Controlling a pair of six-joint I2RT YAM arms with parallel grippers.
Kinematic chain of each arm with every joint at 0, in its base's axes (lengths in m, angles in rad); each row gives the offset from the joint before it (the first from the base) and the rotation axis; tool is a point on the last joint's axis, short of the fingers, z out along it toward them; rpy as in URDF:
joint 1: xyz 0 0 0.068 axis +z
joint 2: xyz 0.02 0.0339 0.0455 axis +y
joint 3: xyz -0.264 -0.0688 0 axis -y
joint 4: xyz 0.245 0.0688 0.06 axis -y
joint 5: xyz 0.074 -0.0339 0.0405 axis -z
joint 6: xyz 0.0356 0 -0.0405 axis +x
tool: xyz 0 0 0 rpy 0 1.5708 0
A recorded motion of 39 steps. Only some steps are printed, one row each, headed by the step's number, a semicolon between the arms.
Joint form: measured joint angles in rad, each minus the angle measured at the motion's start. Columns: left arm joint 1, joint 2, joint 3, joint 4, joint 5, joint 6; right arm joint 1, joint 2, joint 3, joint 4, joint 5, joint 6.
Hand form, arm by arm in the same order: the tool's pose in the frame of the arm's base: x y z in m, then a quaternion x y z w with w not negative. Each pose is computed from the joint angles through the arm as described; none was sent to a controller.
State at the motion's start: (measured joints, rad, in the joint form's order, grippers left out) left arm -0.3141 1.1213 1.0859 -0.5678 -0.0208 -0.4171; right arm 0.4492 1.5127 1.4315 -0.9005 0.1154 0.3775
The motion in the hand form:
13: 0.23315 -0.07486 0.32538 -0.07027 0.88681 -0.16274 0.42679; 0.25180 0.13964 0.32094 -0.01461 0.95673 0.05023 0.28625
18: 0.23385 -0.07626 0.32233 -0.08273 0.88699 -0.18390 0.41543; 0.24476 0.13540 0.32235 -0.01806 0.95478 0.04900 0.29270
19: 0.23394 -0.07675 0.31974 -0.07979 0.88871 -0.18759 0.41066; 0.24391 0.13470 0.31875 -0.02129 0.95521 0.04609 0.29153
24: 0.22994 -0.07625 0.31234 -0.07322 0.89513 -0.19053 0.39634; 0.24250 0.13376 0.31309 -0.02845 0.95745 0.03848 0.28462
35: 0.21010 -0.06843 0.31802 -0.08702 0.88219 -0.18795 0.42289; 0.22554 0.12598 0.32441 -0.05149 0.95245 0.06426 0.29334
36: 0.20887 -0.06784 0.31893 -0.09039 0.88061 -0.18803 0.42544; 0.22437 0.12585 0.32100 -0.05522 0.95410 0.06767 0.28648
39: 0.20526 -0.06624 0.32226 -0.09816 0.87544 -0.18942 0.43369; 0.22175 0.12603 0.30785 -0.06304 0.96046 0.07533 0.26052
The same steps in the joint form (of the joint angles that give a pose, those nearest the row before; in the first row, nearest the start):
13: 0.0000 0.0046 -0.0511 0.0366 -0.0027 -0.0431; 0.0801 -0.0923 -0.0977 -0.0210 0.0713 0.0671
18: 0.0000 0.0088 -0.0591 0.0435 0.0286 -0.0870; 0.0805 -0.1267 -0.1232 -0.0179 0.0774 0.0572
19: 0.0000 0.0103 -0.0664 0.0458 0.0408 -0.0862; 0.0801 -0.1312 -0.1404 -0.0095 0.0793 0.0500
24: 0.0000 -0.0008 -0.0927 0.0343 0.0622 -0.0805; 0.0801 -0.1335 -0.1606 -0.0103 0.0824 0.0363
35: 0.0000 -0.0992 -0.1370 0.0324 0.0256 -0.0961; 0.0805 -0.2128 -0.1842 -0.0237 0.0324 -0.0011
36: 0.0000 -0.1057 -0.1381 0.0324 0.0206 -0.1015; 0.0805 -0.2155 -0.1972 -0.0233 0.0187 -0.0038
39: 0.0000 -0.1247 -0.1396 0.0332 0.0092 -0.1141; 0.0809 -0.2155 -0.2396 -0.0233 -0.0202 -0.0050

